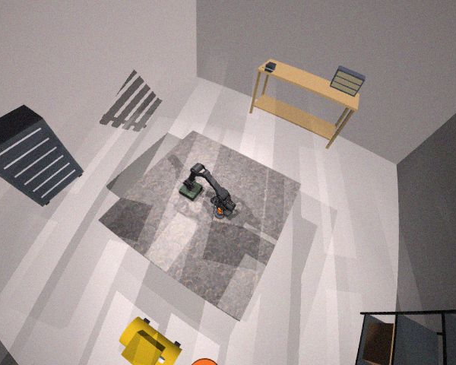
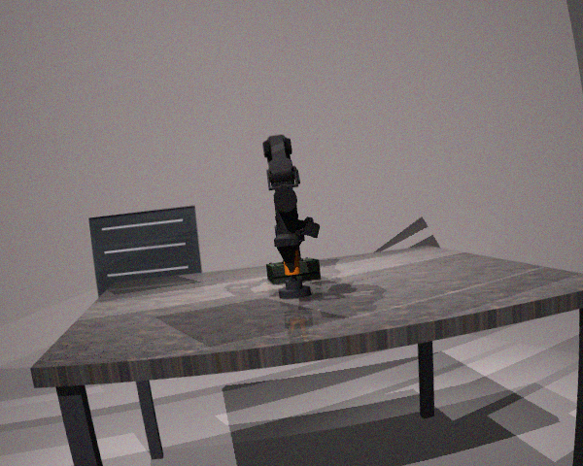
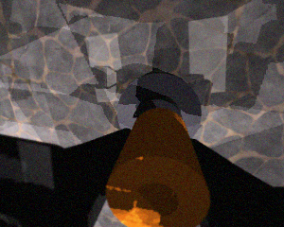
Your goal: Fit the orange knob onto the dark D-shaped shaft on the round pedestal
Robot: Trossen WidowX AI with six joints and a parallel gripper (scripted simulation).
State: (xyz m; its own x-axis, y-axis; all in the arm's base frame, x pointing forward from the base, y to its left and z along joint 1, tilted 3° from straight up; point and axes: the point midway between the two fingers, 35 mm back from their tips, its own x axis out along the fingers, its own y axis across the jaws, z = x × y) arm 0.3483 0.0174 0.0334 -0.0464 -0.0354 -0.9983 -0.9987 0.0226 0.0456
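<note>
Right now the round dark pedestal is 4 cm below my gripper tip. The rest, counted from my gripper tip: orange knob: 2 cm above.
</note>
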